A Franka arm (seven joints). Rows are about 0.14 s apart.
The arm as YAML. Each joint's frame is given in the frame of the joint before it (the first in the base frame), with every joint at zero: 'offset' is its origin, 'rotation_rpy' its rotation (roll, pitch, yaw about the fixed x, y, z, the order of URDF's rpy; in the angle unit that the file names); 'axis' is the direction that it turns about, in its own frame. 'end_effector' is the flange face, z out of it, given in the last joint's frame.
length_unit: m
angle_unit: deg
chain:
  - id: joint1
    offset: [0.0, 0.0, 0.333]
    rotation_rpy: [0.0, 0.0, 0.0]
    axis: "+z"
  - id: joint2
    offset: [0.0, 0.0, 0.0]
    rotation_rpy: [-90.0, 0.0, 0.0]
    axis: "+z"
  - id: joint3
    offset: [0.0, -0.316, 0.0]
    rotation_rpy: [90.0, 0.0, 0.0]
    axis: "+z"
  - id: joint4
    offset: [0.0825, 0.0, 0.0]
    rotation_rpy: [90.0, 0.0, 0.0]
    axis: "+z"
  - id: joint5
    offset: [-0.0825, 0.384, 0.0]
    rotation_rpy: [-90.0, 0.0, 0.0]
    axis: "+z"
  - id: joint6
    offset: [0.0, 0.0, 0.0]
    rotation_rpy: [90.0, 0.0, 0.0]
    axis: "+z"
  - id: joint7
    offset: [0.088, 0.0, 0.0]
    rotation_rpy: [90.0, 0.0, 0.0]
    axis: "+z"
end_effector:
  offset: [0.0, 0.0, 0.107]
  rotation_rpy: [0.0, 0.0, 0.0]
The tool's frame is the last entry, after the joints.
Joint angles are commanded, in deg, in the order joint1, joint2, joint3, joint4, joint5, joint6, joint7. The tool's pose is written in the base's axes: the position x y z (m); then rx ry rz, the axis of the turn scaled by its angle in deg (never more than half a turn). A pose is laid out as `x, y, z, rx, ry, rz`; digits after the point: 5 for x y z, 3 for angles.
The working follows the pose.
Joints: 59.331 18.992 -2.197 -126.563 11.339 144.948 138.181
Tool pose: 0.30188, 0.46310, 0.22706, 125.928, -126.488, -8.762
Where each joint sits with the arm in this pose, in the base's axes (m; each line is computed from the numbers above, not from the rounded line before):
joint1: 0.0000 0.0000 0.3330
joint2: 0.0000 0.0000 0.3330
joint3: 0.0525 0.0885 0.6318
joint4: 0.0949 0.1539 0.6050
joint5: 0.2521 0.3920 0.3350
joint6: 0.2521 0.3920 0.3350
joint7: 0.3110 0.4574 0.3335
the tool: 0.3019 0.4631 0.2271

